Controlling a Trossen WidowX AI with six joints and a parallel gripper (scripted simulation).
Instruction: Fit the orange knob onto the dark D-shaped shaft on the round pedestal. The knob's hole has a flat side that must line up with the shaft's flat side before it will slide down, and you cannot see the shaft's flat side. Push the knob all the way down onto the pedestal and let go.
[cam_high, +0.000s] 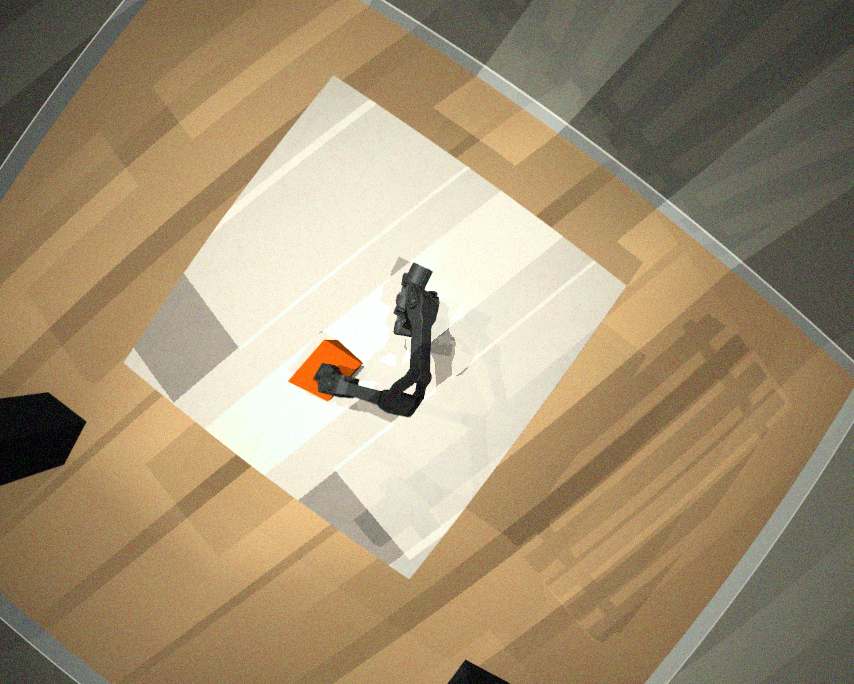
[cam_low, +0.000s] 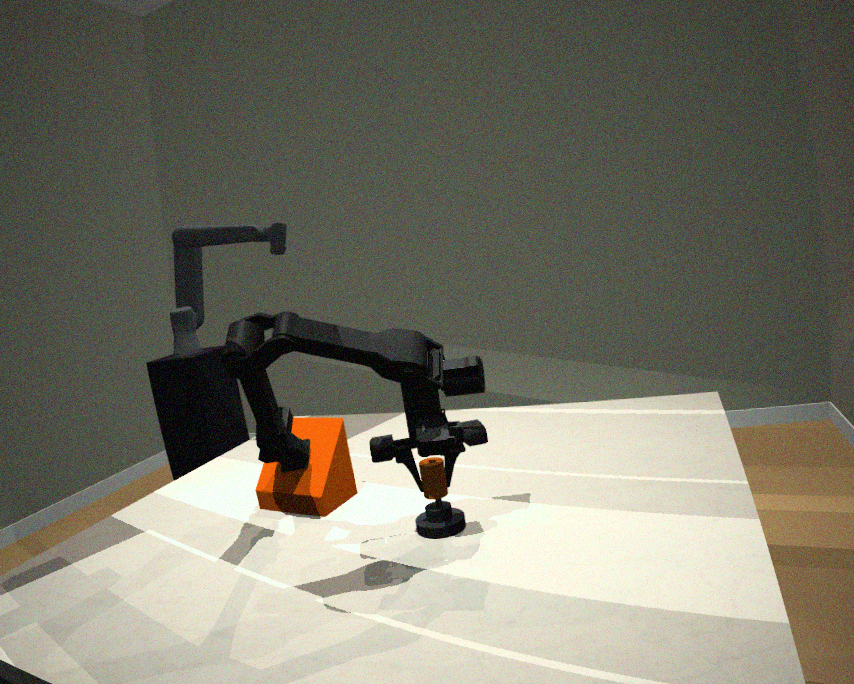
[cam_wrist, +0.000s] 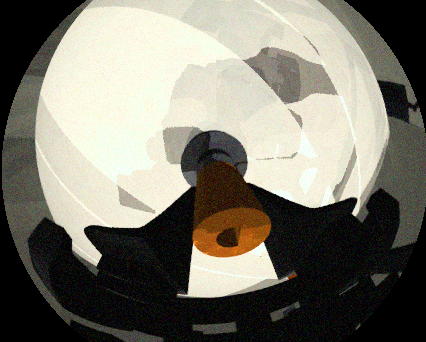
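My gripper tip is now 2 cm below the orange knob. From my gripper tip the other things lie so: round dark pedestal 4 cm below.
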